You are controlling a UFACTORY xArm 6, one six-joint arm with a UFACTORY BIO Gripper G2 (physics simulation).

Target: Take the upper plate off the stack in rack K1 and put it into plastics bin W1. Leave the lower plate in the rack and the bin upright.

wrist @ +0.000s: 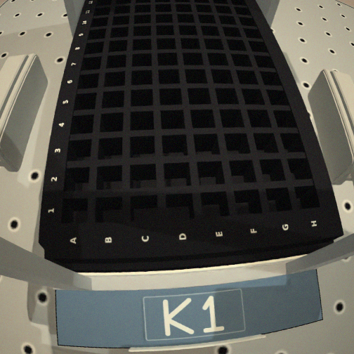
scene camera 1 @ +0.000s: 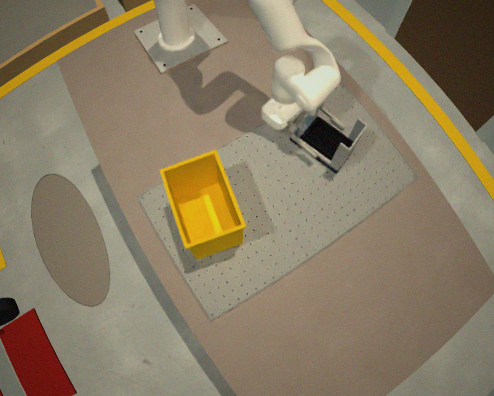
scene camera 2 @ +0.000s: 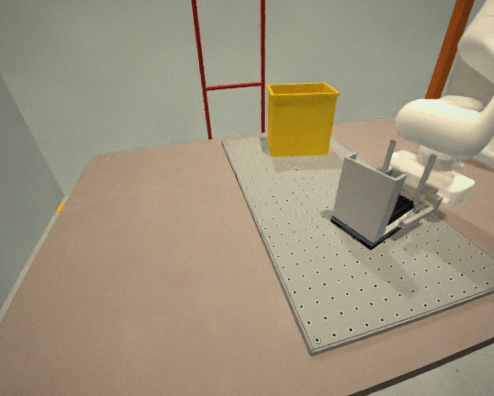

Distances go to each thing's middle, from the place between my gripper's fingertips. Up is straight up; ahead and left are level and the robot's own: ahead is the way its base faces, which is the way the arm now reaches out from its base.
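Black plate (scene camera 1: 320, 135): 10 mm behind my hand; by its middle, nearest to my hand of the things named here. Yellow bin W1 (scene camera 1: 209, 220): 50 mm above my hand, 60 mm ahead of it, 370 mm to the right of it.
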